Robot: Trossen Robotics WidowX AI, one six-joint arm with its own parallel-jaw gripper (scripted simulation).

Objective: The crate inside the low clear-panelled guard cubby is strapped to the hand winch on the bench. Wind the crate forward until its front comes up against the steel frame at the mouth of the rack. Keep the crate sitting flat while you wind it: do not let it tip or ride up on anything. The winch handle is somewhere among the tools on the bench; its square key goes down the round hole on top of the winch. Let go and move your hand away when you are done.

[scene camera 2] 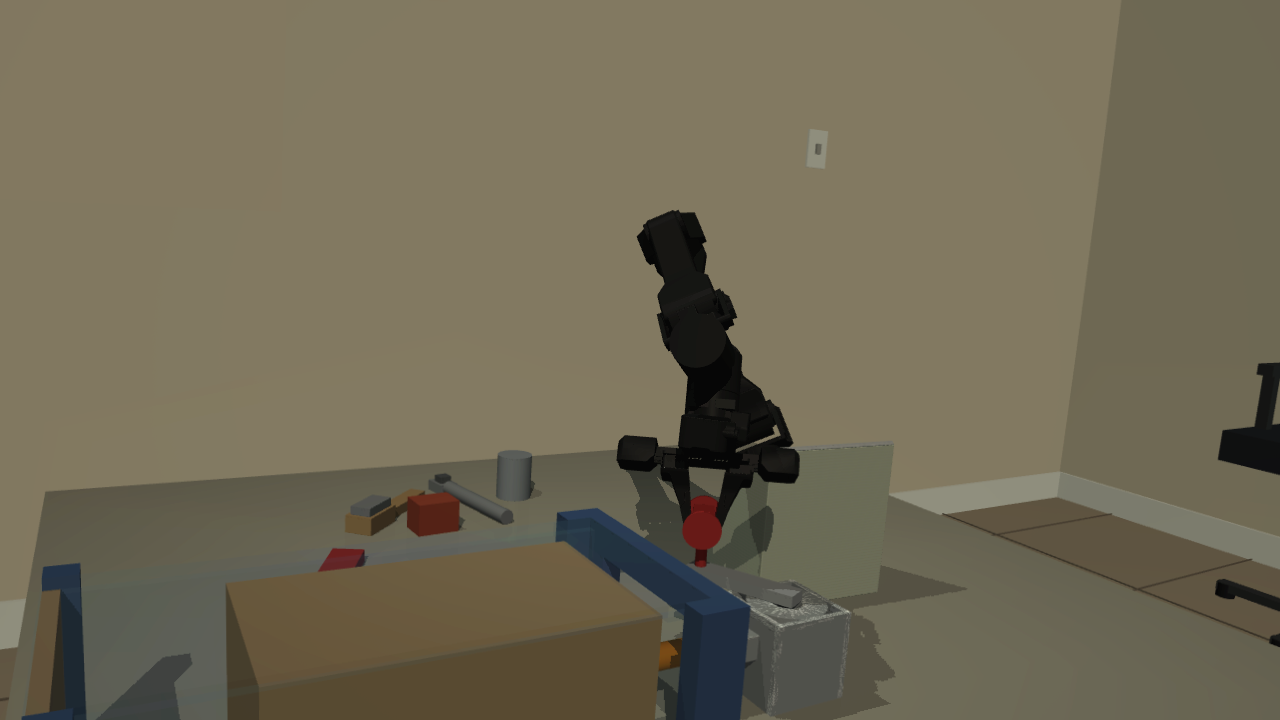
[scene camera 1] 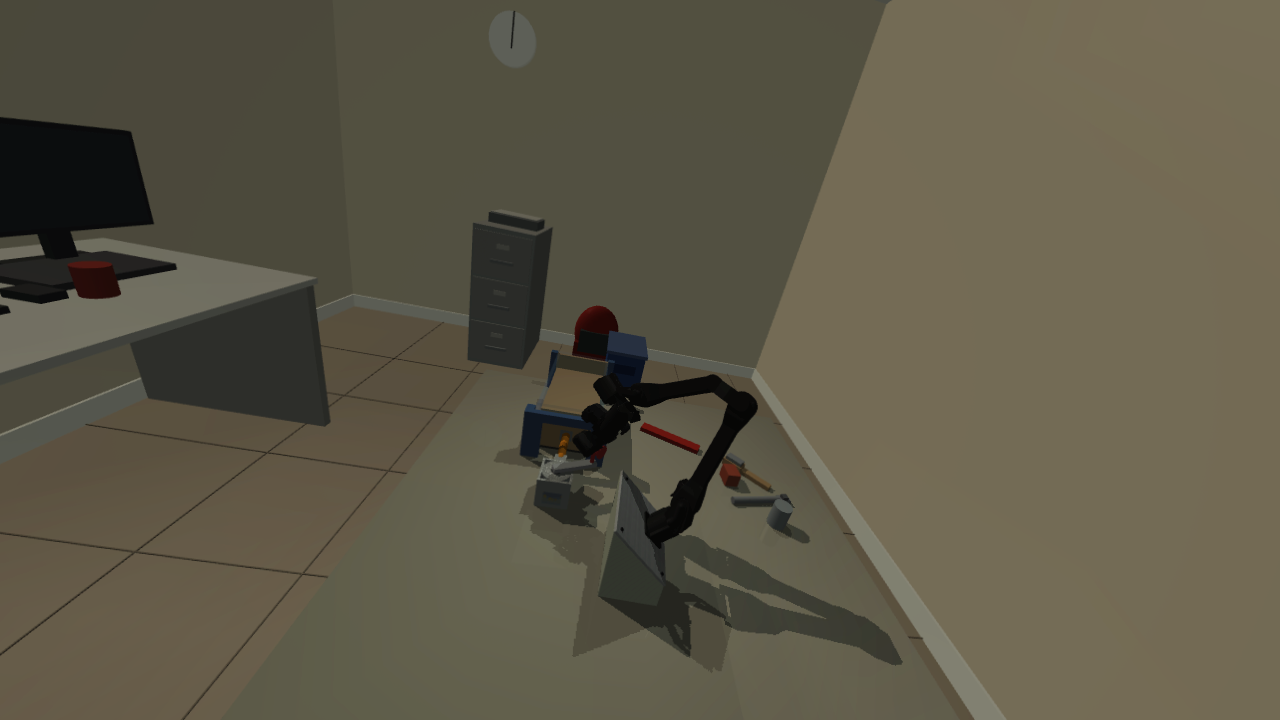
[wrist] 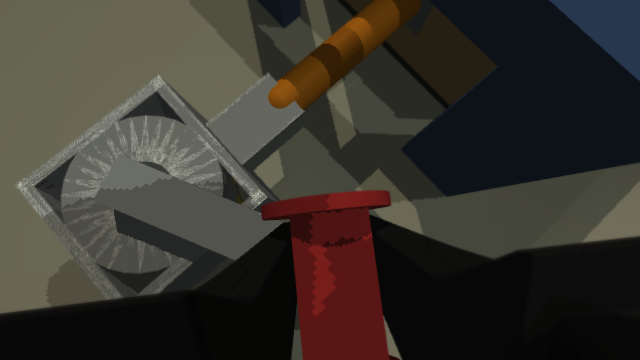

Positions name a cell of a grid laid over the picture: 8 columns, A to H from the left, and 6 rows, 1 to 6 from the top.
Note:
I see my gripper (scene camera 2: E5), a red knob (scene camera 2: E5) and a grey wrench (scene camera 2: C5).
The red knob is seen too in the wrist view (wrist: E6). My gripper is seen too in scene camera 1 (scene camera 1: D4) and in the wrist view (wrist: E4). The wrist view does not show the grey wrench: it is out of frame.

